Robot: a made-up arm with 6 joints. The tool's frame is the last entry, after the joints.
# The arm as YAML. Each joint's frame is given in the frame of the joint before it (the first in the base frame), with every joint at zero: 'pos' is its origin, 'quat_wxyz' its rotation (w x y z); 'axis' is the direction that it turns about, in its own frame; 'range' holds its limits. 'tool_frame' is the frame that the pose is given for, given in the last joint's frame.
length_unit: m
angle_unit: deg
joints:
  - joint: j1
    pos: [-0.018, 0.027, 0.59]
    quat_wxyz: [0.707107, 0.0, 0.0, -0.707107]
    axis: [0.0, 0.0, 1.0]
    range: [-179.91, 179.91]
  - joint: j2
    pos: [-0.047, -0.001, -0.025]
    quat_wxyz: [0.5, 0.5, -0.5, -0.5]
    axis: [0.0, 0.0, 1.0]
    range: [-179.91, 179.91]
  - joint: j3
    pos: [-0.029, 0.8, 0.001]
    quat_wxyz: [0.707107, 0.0, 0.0, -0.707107]
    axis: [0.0, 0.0, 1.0]
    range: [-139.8, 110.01]
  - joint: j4
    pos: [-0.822, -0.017, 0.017]
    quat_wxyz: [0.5, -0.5, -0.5, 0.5]
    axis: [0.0, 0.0, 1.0]
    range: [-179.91, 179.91]
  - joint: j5
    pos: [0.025, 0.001, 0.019]
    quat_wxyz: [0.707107, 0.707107, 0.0, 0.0]
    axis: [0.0, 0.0, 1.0]
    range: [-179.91, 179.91]
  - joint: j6
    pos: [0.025, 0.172, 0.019]
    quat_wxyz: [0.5, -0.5, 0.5, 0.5]
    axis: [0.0, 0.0, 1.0]
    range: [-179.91, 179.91]
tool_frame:
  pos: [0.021, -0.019, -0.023]
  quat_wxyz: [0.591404, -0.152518, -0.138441, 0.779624]
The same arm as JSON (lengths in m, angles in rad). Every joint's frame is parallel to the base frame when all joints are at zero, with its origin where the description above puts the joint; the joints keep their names.
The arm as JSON. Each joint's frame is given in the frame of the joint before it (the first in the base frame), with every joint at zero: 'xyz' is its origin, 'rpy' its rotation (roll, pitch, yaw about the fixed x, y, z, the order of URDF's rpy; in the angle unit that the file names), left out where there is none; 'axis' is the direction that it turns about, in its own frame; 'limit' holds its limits. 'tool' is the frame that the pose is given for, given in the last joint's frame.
{"units": {"length": "m", "angle": "rad"}, "joints": [{"name": "j1", "type": "revolute", "origin": {"xyz": [-0.018, 0.027, 0.59]}, "axis": [0.0, 0.0, 1.0], "limit": {"lower": -3.14, "upper": 3.14}}, {"name": "j2", "type": "revolute", "origin": {"xyz": [-0.001, 0.047, -0.025]}, "axis": [0.0, 1.0, 0.0], "limit": {"lower": -3.14, "upper": 3.14}}, {"name": "j3", "type": "revolute", "origin": {"xyz": [0.029, 0.001, 0.8]}, "axis": [0.0, 1.0, 0.0], "limit": {"lower": -2.44, "upper": 1.92}}, {"name": "j4", "type": "revolute", "origin": {"xyz": [0.017, 0.017, 0.822]}, "axis": [0.0, 0.0, 1.0], "limit": {"lower": -3.14, "upper": 3.14}}, {"name": "j5", "type": "revolute", "origin": {"xyz": [-0.025, -0.001, 0.019]}, "axis": [0.0, 1.0, 0.0], "limit": {"lower": -3.14, "upper": 3.14}}, {"name": "j6", "type": "revolute", "origin": {"xyz": [-0.025, 0.019, 0.172]}, "axis": [0.0, 0.0, 1.0], "limit": {"lower": -3.14, "upper": 3.14}}], "tool": {"origin": {"xyz": [-0.019, -0.021, -0.023], "rpy": [-0.4086, 0.0741, 0.2575]}}}
